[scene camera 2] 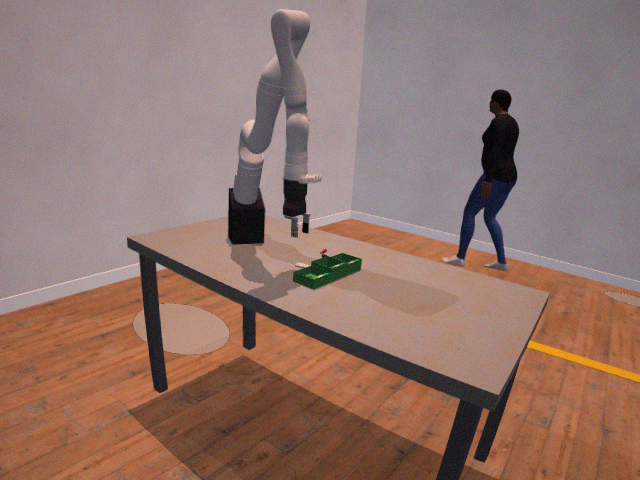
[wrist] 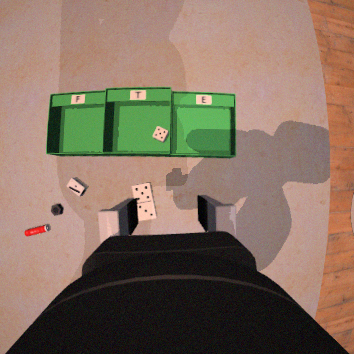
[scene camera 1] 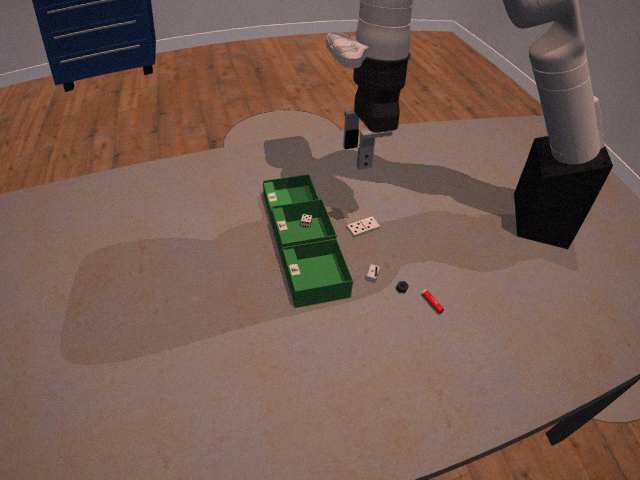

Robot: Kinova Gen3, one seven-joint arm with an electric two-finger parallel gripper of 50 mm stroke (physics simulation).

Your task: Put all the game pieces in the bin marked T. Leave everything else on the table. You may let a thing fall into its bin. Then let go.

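Pixels of known places: gripper, fingertip midpoint: (scene camera 2: 300, 234) (wrist: 167, 209) (scene camera 1: 357, 157); arm's base, origin of the base link: (scene camera 2: 245, 196) (scene camera 1: 575, 149).
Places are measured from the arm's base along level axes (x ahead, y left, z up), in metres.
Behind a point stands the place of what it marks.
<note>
The green bin marked T (scene camera 1: 285, 239) {x 0.505, y -0.013, z -0.133 m} (wrist: 112, 94) {x 0.504, y -0.011, z -0.133 m} is the middle one of three joined bins. A white die (scene camera 1: 306, 221) {x 0.460, y -0.064, z -0.153 m} (wrist: 160, 134) {x 0.456, y -0.073, z -0.151 m} lies in it. A white domino (scene camera 1: 363, 226) {x 0.367, y -0.048, z -0.167 m} (wrist: 144, 201) {x 0.366, y -0.052, z -0.168 m} lies flat on the table beside the bins, on the gripper's side. My gripper (scene camera 1: 358, 157) {x 0.376, y -0.088, z -0.052 m} (scene camera 2: 299, 235) {x 0.376, y -0.088, z -0.052 m} (wrist: 167, 209) {x 0.376, y -0.088, z -0.052 m} is open and empty, high above the table; in the wrist view the domino shows partly behind its left finger. A small white piece with a black bar (scene camera 1: 372, 272) {x 0.385, y 0.052, z -0.163 m} (wrist: 77, 186) {x 0.383, y 0.046, z -0.164 m} lies on the table near bin F; I cannot tell whether it is a switch.
Bin F (scene camera 1: 323, 297) {x 0.470, y 0.082, z -0.162 m} (wrist: 77, 128) {x 0.467, y 0.051, z -0.168 m} and bin E (scene camera 1: 289, 180) {x 0.466, y -0.168, z -0.150 m} (wrist: 212, 120) {x 0.481, y -0.143, z -0.168 m} flank bin T. A black hex nut (scene camera 1: 402, 286) {x 0.348, y 0.087, z -0.166 m} (wrist: 57, 209) {x 0.347, y 0.081, z -0.167 m} and a red battery (scene camera 1: 433, 301) {x 0.312, y 0.126, z -0.165 m} (scene camera 2: 323, 251) {x 0.317, y 0.115, z -0.166 m} (wrist: 37, 230) {x 0.312, y 0.118, z -0.165 m} lie on the table. A person (scene camera 2: 499, 149) stands beyond the table.
</note>
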